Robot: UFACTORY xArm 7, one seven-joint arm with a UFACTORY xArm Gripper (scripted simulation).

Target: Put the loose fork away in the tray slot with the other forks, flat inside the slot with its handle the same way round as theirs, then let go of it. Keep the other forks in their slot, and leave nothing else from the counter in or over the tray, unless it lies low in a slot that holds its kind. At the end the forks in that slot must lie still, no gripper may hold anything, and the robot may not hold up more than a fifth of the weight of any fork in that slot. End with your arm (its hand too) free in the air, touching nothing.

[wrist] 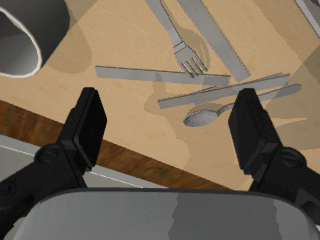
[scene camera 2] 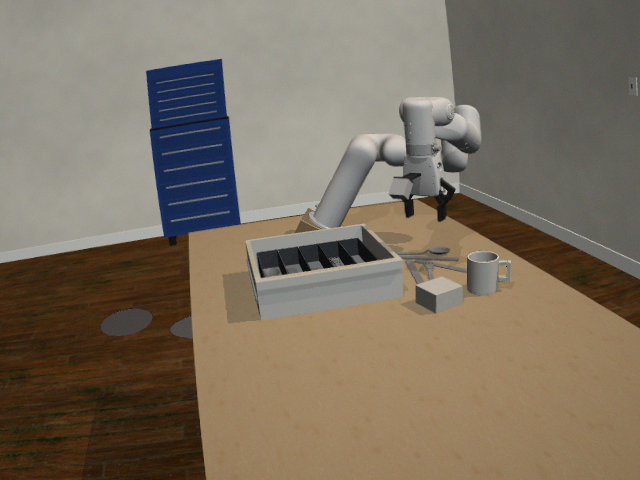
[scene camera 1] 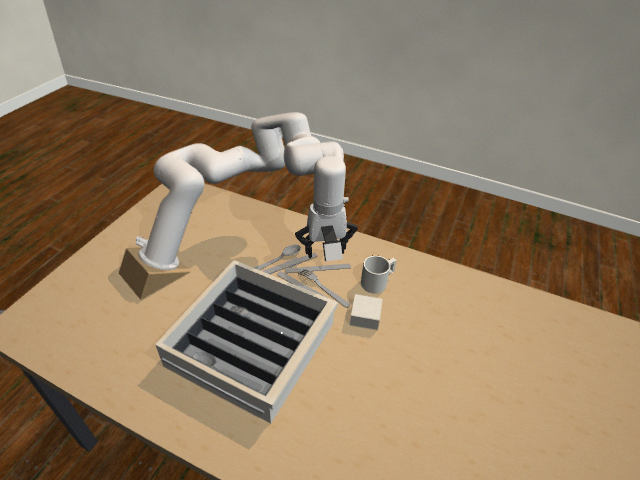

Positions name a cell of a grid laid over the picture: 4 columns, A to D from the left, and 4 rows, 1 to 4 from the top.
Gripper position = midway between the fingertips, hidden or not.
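My gripper is visible in the wrist view (C2); a pale block is out of frame in the wrist view. The gripper appears in scene camera 2 (C2), and the block in scene camera 2 (C3). My gripper is visible in scene camera 1 (C3), as is the pale block, in scene camera 1 (C3).
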